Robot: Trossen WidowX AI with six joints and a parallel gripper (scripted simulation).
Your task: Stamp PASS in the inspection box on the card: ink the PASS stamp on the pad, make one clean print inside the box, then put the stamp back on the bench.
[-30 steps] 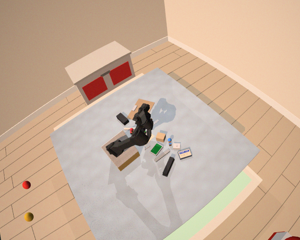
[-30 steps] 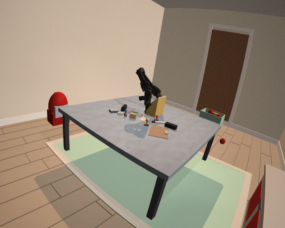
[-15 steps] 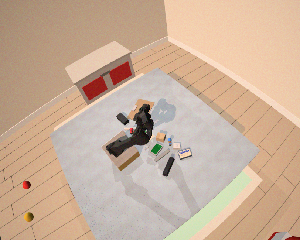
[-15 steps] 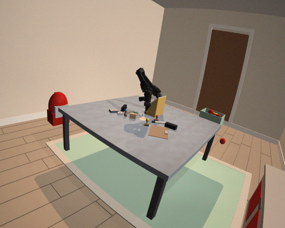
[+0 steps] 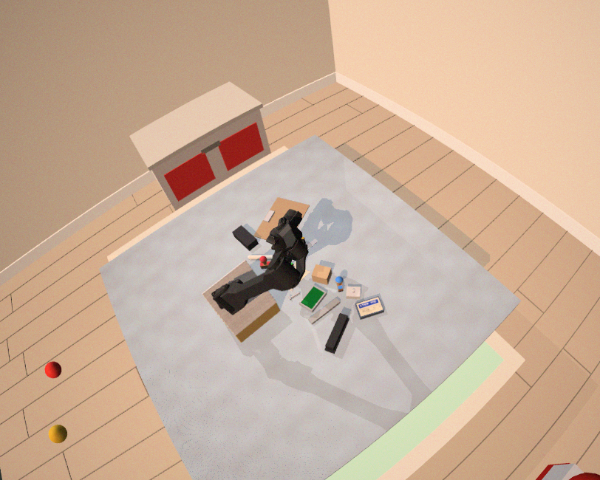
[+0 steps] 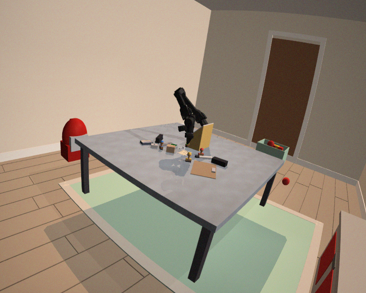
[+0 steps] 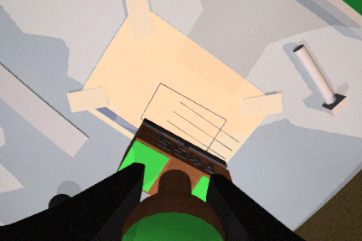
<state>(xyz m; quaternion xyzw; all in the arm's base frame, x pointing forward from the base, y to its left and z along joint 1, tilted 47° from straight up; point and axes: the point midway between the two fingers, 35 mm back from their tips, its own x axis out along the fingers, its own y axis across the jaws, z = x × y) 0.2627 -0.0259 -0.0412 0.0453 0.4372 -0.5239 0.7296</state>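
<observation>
Now: gripper tip 1 cm short of the cream card and 8 cm above it. Also, from my gripper tip: pin 5 cm behind, 7 cm to the right, 7 cm below; then tan box 9 cm ahead, 8 cm to the right, 5 cm below; then red stamp 5 cm behind, 10 cm to the left, 6 cm below.
</observation>
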